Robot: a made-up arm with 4 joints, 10 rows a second.
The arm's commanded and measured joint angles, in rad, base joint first. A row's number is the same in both.
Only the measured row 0 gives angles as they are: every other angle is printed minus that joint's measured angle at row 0.
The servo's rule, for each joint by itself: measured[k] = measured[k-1] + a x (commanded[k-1-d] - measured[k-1]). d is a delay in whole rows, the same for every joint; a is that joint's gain. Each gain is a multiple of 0.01, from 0.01 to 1. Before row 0 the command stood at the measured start. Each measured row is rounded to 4 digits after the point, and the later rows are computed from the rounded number. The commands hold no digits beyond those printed.
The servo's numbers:
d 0
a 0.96 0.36 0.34 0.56
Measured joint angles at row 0: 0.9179 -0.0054 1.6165 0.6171
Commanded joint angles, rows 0 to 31: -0.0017 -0.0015 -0.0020 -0.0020; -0.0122 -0.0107 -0.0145 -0.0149; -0.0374 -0.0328 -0.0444 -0.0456; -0.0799 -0.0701 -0.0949 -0.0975; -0.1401 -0.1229 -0.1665 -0.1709; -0.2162 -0.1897 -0.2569 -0.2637; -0.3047 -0.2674 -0.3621 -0.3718; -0.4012 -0.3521 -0.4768 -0.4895; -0.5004 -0.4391 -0.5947 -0.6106; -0.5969 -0.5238 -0.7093 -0.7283; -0.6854 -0.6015 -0.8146 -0.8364; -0.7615 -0.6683 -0.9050 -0.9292; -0.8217 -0.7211 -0.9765 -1.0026; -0.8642 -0.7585 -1.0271 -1.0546; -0.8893 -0.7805 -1.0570 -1.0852; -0.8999 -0.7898 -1.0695 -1.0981; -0.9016 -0.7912 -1.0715 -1.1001; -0.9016 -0.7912 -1.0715 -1.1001; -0.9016 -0.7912 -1.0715 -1.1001; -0.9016 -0.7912 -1.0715 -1.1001; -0.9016 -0.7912 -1.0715 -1.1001; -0.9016 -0.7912 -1.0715 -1.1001; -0.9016 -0.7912 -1.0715 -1.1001; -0.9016 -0.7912 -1.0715 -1.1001; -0.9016 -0.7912 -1.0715 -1.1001; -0.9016 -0.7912 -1.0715 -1.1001; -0.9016 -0.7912 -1.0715 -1.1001; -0.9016 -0.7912 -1.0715 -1.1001; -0.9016 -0.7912 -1.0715 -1.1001; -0.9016 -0.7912 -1.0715 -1.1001; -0.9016 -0.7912 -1.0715 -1.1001; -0.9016 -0.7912 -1.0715 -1.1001
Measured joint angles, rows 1 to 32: -0.0016 -0.0005 -0.0007 -0.0011; -0.0118 -0.0042 -0.0054 -0.0088; -0.0364 -0.0145 -0.0187 -0.0294; -0.0782 -0.0345 -0.0446 -0.0675; -0.1376 -0.0663 -0.0860 -0.1254; -0.2131 -0.1107 -0.1441 -0.2028; -0.3010 -0.1671 -0.2182 -0.2974; -0.3972 -0.2337 -0.3061 -0.4050; -0.4963 -0.3076 -0.4042 -0.5201; -0.5929 -0.3854 -0.5079 -0.6367; -0.6817 -0.4632 -0.6122 -0.7485; -0.7583 -0.5370 -0.7118 -0.8497; -0.8192 -0.6033 -0.8018 -0.9353; -0.8624 -0.6592 -0.8784 -1.0021; -0.8882 -0.7029 -0.9391 -1.0486; -0.8994 -0.7342 -0.9834 -1.0763; -0.9015 -0.7547 -1.0134 -1.0896; -0.9016 -0.7678 -1.0332 -1.0955; -0.9016 -0.7762 -1.0462 -1.0981; -0.9016 -0.7816 -1.0548 -1.0992; -0.9016 -0.7851 -1.0605 -1.0997; -0.9016 -0.7873 -1.0642 -1.0999; -0.9016 -0.7887 -1.0667 -1.1000; -0.9016 -0.7896 -1.0683 -1.1001; -0.9016 -0.7902 -1.0694 -1.1001; -0.9016 -0.7906 -1.0701 -1.1001; -0.9016 -0.7908 -1.0706 -1.1001; -0.9016 -0.7909 -1.0709 -1.1001; -0.9016 -0.7910 -1.0711 -1.1001; -0.9016 -0.7911 -1.0712 -1.1001; -0.9016 -0.7911 -1.0713 -1.1001; -0.9016 -0.7911 -1.0714 -1.1001
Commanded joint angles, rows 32 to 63: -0.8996 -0.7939 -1.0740 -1.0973; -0.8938 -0.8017 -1.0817 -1.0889; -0.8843 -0.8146 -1.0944 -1.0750; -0.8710 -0.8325 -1.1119 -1.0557; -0.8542 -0.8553 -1.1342 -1.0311; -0.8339 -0.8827 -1.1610 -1.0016; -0.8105 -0.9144 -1.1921 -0.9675; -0.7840 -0.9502 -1.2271 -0.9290; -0.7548 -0.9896 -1.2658 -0.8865; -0.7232 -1.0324 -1.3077 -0.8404; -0.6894 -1.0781 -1.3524 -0.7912; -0.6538 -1.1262 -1.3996 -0.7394; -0.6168 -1.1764 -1.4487 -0.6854; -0.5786 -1.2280 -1.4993 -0.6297; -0.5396 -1.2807 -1.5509 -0.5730; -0.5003 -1.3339 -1.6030 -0.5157; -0.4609 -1.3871 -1.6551 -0.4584; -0.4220 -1.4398 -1.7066 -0.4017; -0.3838 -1.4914 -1.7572 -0.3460; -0.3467 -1.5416 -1.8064 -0.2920; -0.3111 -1.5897 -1.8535 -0.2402; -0.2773 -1.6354 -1.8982 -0.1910; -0.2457 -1.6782 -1.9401 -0.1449; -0.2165 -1.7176 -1.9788 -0.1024; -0.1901 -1.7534 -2.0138 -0.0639; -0.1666 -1.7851 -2.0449 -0.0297; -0.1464 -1.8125 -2.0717 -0.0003; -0.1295 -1.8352 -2.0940 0.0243; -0.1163 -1.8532 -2.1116 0.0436; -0.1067 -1.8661 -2.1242 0.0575; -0.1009 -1.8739 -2.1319 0.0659; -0.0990 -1.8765 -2.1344 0.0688
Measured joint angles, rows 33 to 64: -0.8997 -0.7921 -1.0723 -1.0985; -0.8940 -0.7956 -1.0755 -1.0931; -0.8847 -0.8024 -1.0819 -1.0830; -0.8715 -0.8132 -1.0921 -1.0677; -0.8549 -0.8284 -1.1064 -1.0472; -0.8347 -0.8479 -1.1250 -1.0217; -0.8115 -0.8718 -1.1478 -0.9913; -0.7851 -0.9000 -1.1748 -0.9564; -0.7560 -0.9323 -1.2057 -0.9173; -0.7245 -0.9683 -1.2404 -0.8742; -0.6908 -1.0078 -1.2785 -0.8277; -0.6553 -1.0504 -1.3197 -0.7783; -0.6183 -1.0958 -1.3636 -0.7263; -0.5802 -1.1434 -1.4097 -0.6722; -0.5412 -1.1928 -1.4577 -0.6166; -0.5019 -1.2436 -1.5071 -0.5601; -0.4625 -1.2953 -1.5574 -0.5031; -0.4236 -1.3473 -1.6081 -0.4463; -0.3854 -1.3992 -1.6588 -0.3901; -0.3482 -1.4505 -1.7090 -0.3352; -0.3126 -1.5006 -1.7581 -0.2820; -0.2787 -1.5491 -1.8057 -0.2310; -0.2470 -1.5956 -1.8514 -0.1828; -0.2177 -1.6395 -1.8947 -0.1378; -0.1912 -1.6805 -1.9352 -0.0964; -0.1676 -1.7182 -1.9725 -0.0590; -0.1472 -1.7521 -2.0062 -0.0261; -0.1302 -1.7820 -2.0361 0.0021; -0.1169 -1.8076 -2.0618 0.0253; -0.1071 -1.8287 -2.0830 0.0433; -0.1011 -1.8450 -2.0996 0.0560; -0.0991 -1.8563 -2.1114 0.0632
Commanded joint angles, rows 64 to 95: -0.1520 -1.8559 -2.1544 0.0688; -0.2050 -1.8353 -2.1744 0.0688; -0.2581 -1.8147 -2.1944 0.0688; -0.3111 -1.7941 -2.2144 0.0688; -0.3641 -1.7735 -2.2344 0.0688; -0.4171 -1.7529 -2.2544 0.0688; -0.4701 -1.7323 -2.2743 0.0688; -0.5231 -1.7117 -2.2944 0.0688; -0.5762 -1.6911 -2.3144 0.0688; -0.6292 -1.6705 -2.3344 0.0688; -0.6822 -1.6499 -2.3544 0.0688; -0.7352 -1.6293 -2.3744 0.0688; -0.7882 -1.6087 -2.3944 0.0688; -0.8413 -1.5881 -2.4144 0.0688; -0.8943 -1.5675 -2.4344 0.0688; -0.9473 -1.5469 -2.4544 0.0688; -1.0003 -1.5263 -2.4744 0.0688; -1.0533 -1.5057 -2.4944 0.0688; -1.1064 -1.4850 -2.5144 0.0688; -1.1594 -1.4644 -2.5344 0.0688; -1.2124 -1.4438 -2.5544 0.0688; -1.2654 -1.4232 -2.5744 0.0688; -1.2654 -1.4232 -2.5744 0.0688; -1.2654 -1.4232 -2.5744 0.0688; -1.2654 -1.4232 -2.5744 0.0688; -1.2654 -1.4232 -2.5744 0.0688; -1.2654 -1.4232 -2.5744 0.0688; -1.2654 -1.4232 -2.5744 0.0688; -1.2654 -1.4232 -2.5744 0.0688; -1.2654 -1.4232 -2.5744 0.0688; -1.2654 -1.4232 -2.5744 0.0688; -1.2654 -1.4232 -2.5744 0.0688
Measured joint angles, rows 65 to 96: -0.1499 -1.8562 -2.1260 0.0663; -0.2028 -1.8487 -2.1425 0.0677; -0.2559 -1.8365 -2.1601 0.0683; -0.3089 -1.8212 -2.1786 0.0686; -0.3619 -1.8040 -2.1976 0.0687; -0.4149 -1.7856 -2.2169 0.0688; -0.4679 -1.7664 -2.2364 0.0688; -0.5209 -1.7467 -2.2561 0.0688; -0.5740 -1.7267 -2.2759 0.0688; -0.6270 -1.7065 -2.2958 0.0688; -0.6800 -1.6861 -2.3157 0.0688; -0.7330 -1.6657 -2.3357 0.0688; -0.7860 -1.6452 -2.3557 0.0688; -0.8391 -1.6246 -2.3757 0.0688; -0.8921 -1.6040 -2.3957 0.0688; -0.9451 -1.5834 -2.4157 0.0688; -0.9981 -1.5628 -2.4357 0.0688; -1.0511 -1.5422 -2.4557 0.0688; -1.1042 -1.5216 -2.4757 0.0688; -1.1572 -1.5010 -2.4957 0.0688; -1.2102 -1.4804 -2.5157 0.0688; -1.2632 -1.4598 -2.5357 0.0688; -1.2653 -1.4466 -2.5489 0.0688; -1.2654 -1.4382 -2.5576 0.0688; -1.2654 -1.4328 -2.5633 0.0688; -1.2654 -1.4293 -2.5671 0.0688; -1.2654 -1.4271 -2.5696 0.0688; -1.2654 -1.4257 -2.5712 0.0688; -1.2654 -1.4248 -2.5723 0.0688; -1.2654 -1.4242 -2.5730 0.0688; -1.2654 -1.4238 -2.5735 0.0688; -1.2654 -1.4236 -2.5738 0.0688
